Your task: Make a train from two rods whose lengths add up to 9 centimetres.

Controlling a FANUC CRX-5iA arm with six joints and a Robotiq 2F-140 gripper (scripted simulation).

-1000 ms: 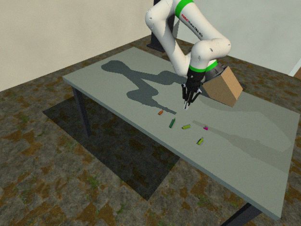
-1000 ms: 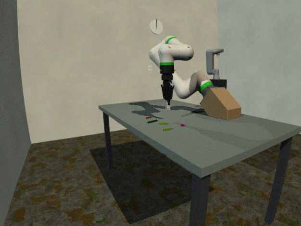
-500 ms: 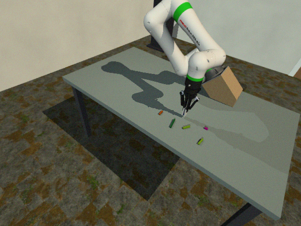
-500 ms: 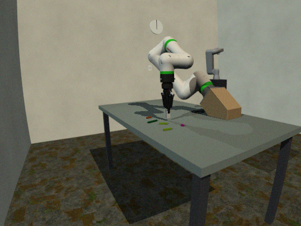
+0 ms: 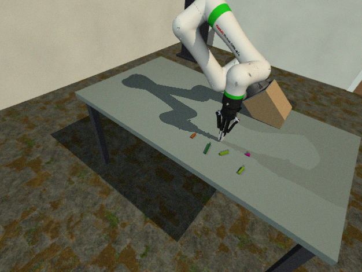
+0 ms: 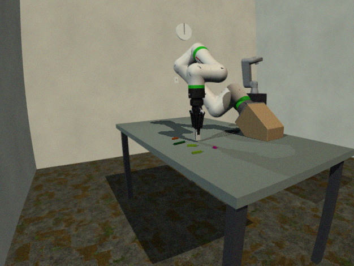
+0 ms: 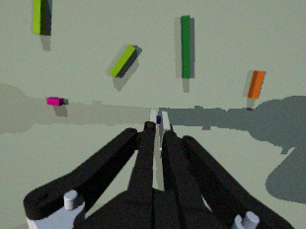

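The blue rod lies 3 cm below my hand. The rest, counted from my hand: orange rod (14 cm to the right, 7 cm ahead, 4 cm below); then magenta rod (17 cm to the left, 4 cm below, 1 cm ahead); then green rod (10 cm ahead, 4 cm below, 3 cm to the right).
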